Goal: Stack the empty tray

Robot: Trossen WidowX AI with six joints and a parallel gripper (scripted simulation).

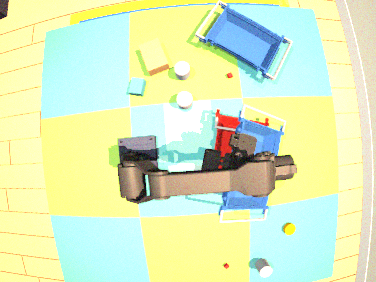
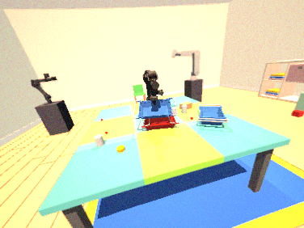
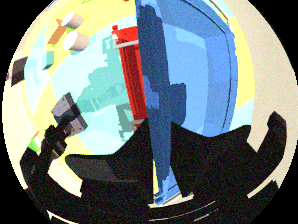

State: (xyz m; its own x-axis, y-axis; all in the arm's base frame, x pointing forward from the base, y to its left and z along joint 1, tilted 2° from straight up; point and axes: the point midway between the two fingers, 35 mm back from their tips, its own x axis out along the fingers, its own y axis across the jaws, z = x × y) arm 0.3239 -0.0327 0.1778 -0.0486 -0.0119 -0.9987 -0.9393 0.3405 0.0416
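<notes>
My gripper tip is 70 mm short of the blue tray and 30 mm to the left of it. Round my gripper tip: teal block (280 mm behind, 320 mm to the left, 150 mm below); then tan block (200 mm behind, 430 mm to the left, 150 mm below); then yellow disc (250 mm ahead, 340 mm to the right, 170 mm below).
</notes>
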